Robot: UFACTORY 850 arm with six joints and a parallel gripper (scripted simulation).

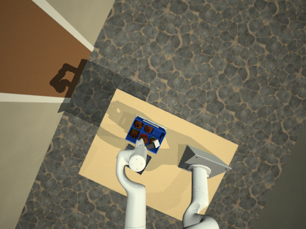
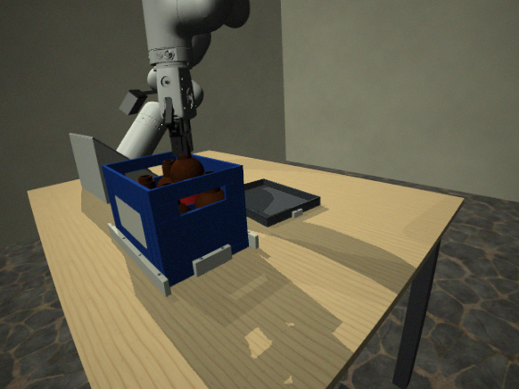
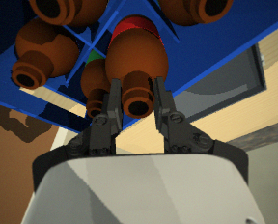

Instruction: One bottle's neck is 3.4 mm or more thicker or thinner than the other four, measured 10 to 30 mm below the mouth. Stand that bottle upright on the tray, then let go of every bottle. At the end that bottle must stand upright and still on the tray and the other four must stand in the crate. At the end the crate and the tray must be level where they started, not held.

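Right now my hand is 130 mm above the blue crate, 40 mm to the left of it and 10 mm past it. The rest, counted from my hand: brown bottle 120 mm below, 90 mm behind, 20 mm to the left; then dark tray 240 mm to the left, 200 mm below, 30 mm ahead.
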